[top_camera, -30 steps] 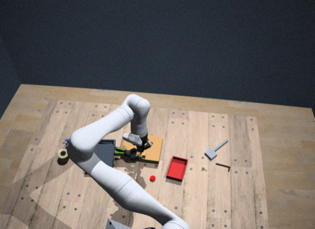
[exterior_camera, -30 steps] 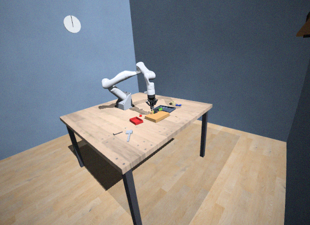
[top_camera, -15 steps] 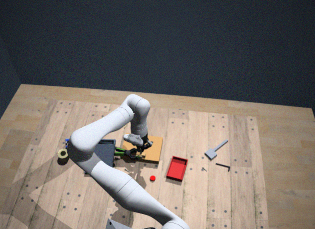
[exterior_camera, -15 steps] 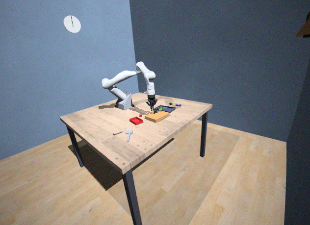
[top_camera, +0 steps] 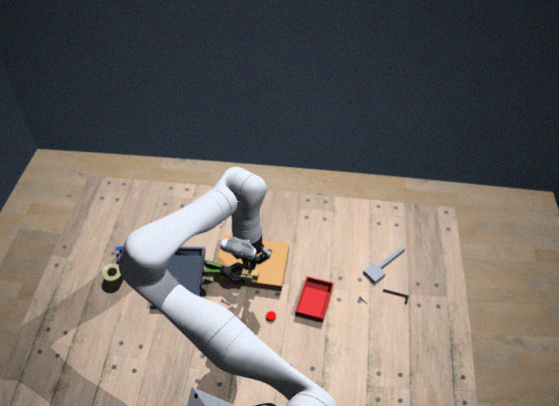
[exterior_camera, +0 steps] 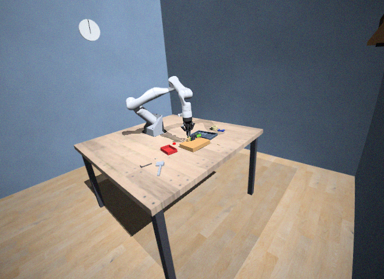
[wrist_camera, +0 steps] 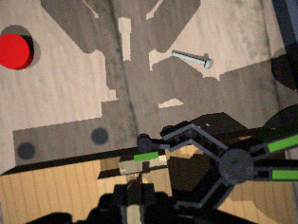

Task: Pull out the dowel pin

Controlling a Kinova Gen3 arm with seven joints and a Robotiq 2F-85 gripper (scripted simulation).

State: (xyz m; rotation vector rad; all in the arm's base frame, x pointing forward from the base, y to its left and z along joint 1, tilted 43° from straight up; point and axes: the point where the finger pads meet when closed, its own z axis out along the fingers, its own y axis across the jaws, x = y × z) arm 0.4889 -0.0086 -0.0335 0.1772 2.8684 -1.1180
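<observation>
The dowel pin lies 20 mm below my hand. Also, from my hand: bench board 50 mm ahead, 10 mm to the left, 70 mm below; then wooden block 50 mm below; then red disc 100 mm behind, 80 mm to the right, 90 mm below.
</observation>
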